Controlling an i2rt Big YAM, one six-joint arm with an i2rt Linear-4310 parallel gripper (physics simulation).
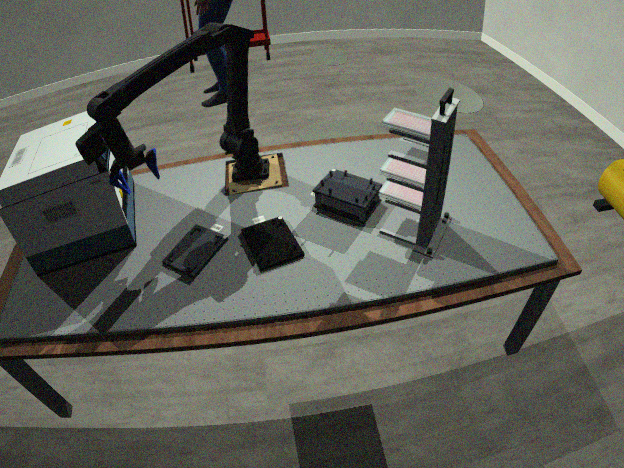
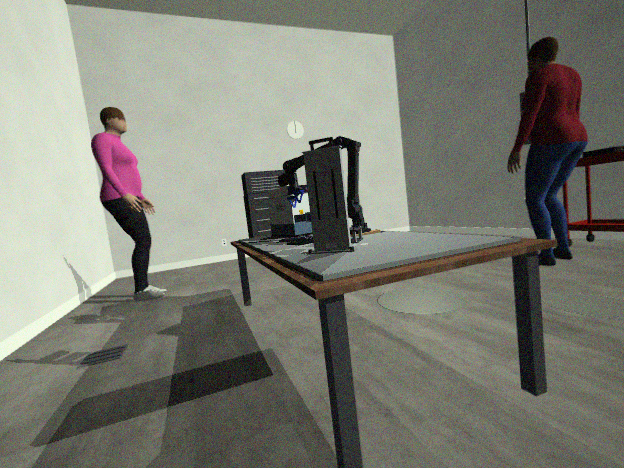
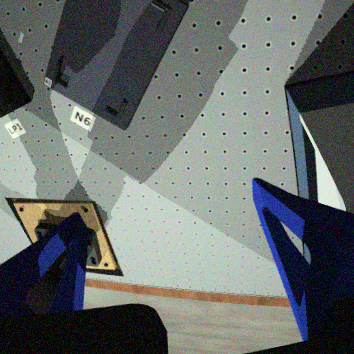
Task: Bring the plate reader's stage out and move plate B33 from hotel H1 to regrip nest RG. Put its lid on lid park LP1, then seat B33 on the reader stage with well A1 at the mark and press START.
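Pixels of known places: gripper, between the fingertips: (image 1: 144, 185) (image 2: 296, 205) (image 3: 165, 204); arm's base, origin of its link: (image 1: 251, 171).
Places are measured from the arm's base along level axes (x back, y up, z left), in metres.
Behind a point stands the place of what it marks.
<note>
The plate reader (image 1: 65, 201) {x -0.356, y 0.223, z -0.482 m} (image 2: 259, 206) (image 3: 332, 135) {x -0.313, y 0.132, z -0.349 m} stands at the table's left end; no stage shows extended from it, and its START button cannot be made out. My gripper (image 1: 142, 184) {x -0.293, y 0.195, z -0.251 m} (image 2: 297, 197) {x -0.293, y 0.195, z -0.251 m} (image 3: 165, 204) {x -0.293, y 0.195, z -0.251 m} is open and empty beside the reader's right side, above the table. The hotel (image 1: 437, 176) {x -0.393, y 0.232, z 0.478 m} (image 2: 327, 201) {x -0.332, y 0.186, z 0.518 m} stands upright at the right, holding a top plate (image 1: 407, 122) {x -0.295, y 0.323, z 0.421 m}, a middle plate (image 1: 404, 170) {x -0.294, y 0.181, z 0.423 m} and a lower plate (image 1: 401, 194) {x -0.302, y 0.110, z 0.419 m}; their labels are not readable. A dark block with pegs (image 1: 347, 193) {x -0.218, y 0.055, z 0.287 m}, apparently RG, stands left of it. The black lid park LP1 (image 1: 272, 244) {x -0.348, y 0.005, z 0.077 m} (image 3: 11, 85) {x -0.304, y 0.005, z 0.007 m} lies mid-table.
The dark nest N6 (image 1: 195, 251) {x -0.358, y 0.007, z -0.133 m} (image 3: 120, 55) {x -0.338, y 0.007, z -0.157 m} lies between the reader and LP1. The arm's base plate (image 1: 279, 173) {x -0.028, y 0.003, z 0.093 m} (image 3: 107, 250) {x 0.011, y -0.004, z -0.076 m} is at the table's back edge. One person (image 2: 118, 166) stands by the left wall, another (image 2: 554, 105) near the red cart (image 2: 587, 191).
</note>
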